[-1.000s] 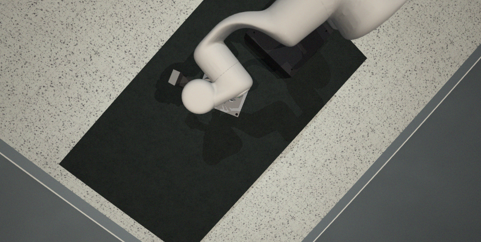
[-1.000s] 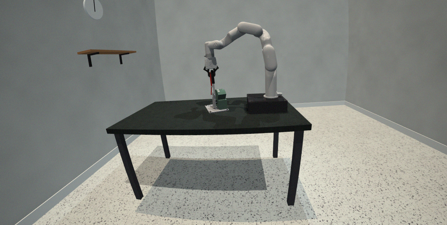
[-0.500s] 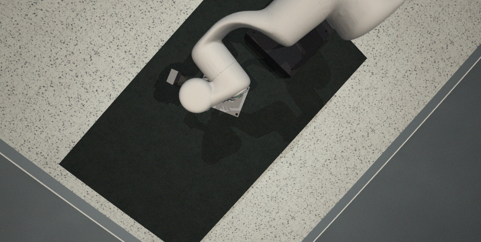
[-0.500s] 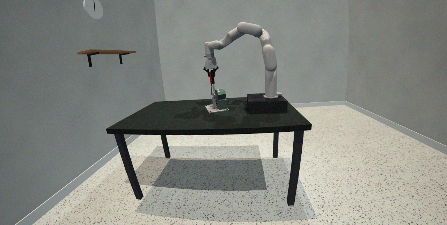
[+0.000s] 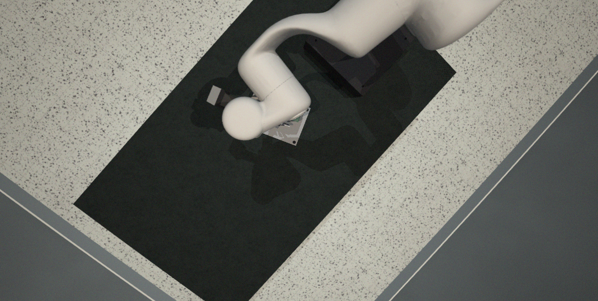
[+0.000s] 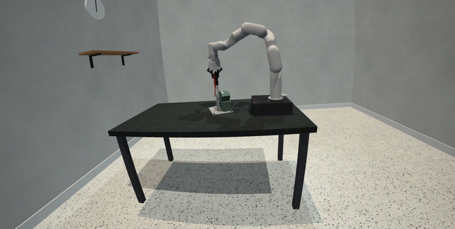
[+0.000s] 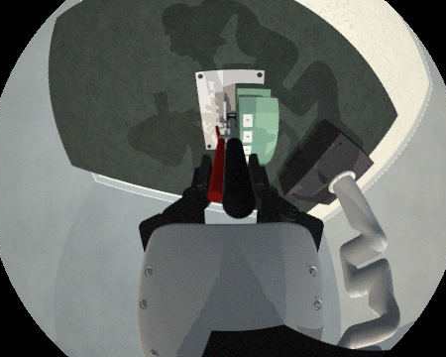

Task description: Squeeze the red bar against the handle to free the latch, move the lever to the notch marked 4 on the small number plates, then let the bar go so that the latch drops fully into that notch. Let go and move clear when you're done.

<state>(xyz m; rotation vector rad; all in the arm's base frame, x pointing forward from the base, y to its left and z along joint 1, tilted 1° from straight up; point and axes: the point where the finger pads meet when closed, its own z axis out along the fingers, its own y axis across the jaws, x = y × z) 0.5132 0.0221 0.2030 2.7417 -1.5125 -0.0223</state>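
The red bar lies 110 mm below my hand and 30 mm to the left of it.
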